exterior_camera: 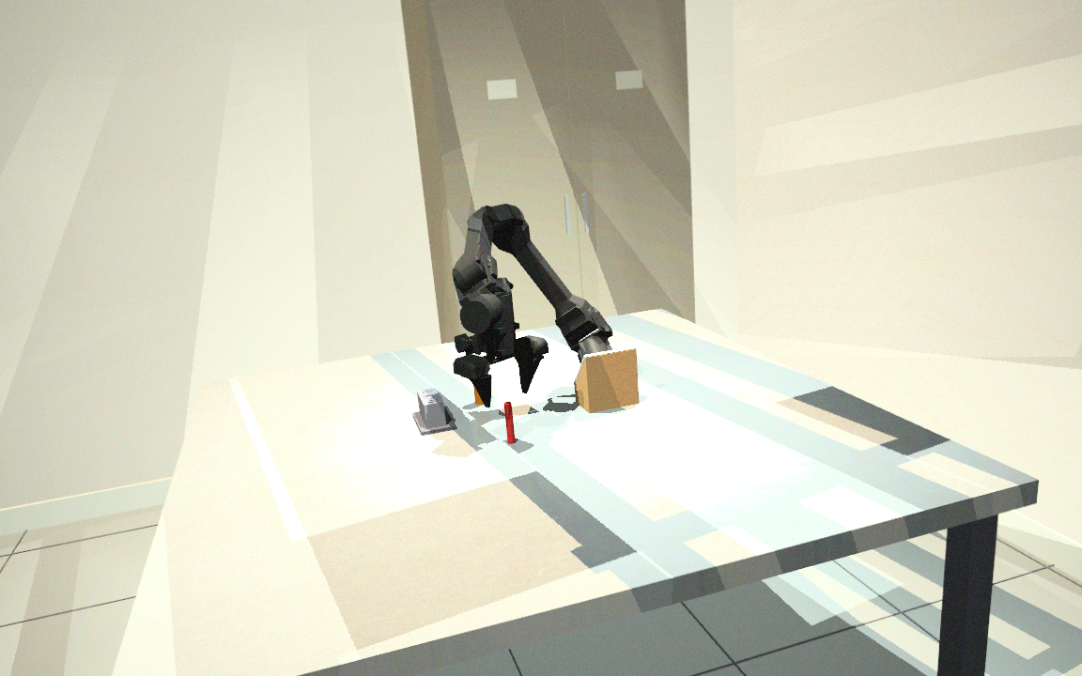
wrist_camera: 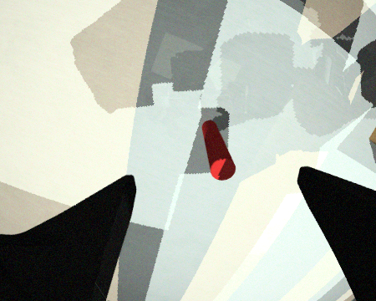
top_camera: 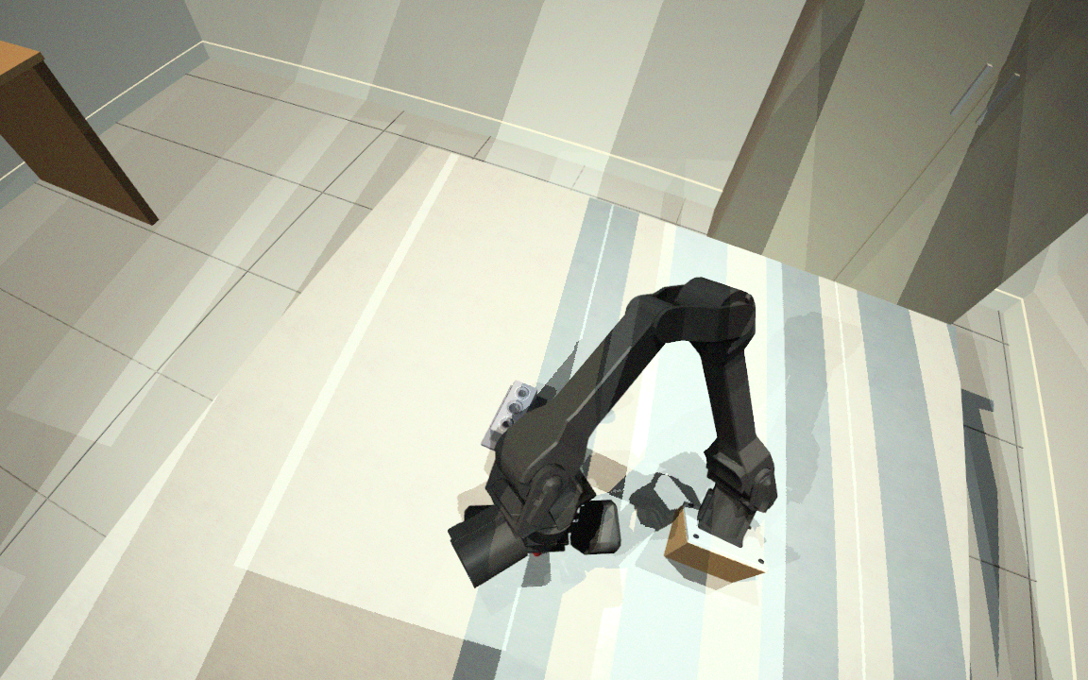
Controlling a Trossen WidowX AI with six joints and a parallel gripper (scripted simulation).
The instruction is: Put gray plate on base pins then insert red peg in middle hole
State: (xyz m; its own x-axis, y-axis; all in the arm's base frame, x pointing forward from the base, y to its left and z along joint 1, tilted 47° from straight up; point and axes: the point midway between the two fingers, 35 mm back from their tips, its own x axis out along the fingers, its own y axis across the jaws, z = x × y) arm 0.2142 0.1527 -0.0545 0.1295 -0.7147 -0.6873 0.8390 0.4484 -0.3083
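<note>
Now: gripper tip 50 mm above the red peg. The rest, counted from my gripper tip: base 170 mm to the right, 130 mm ahead, 80 mm below; then gray plate 170 mm to the right, 140 mm ahead, 40 mm below; then orange cylinder 250 mm to the right, 50 mm below, 20 mm ahead.
</note>
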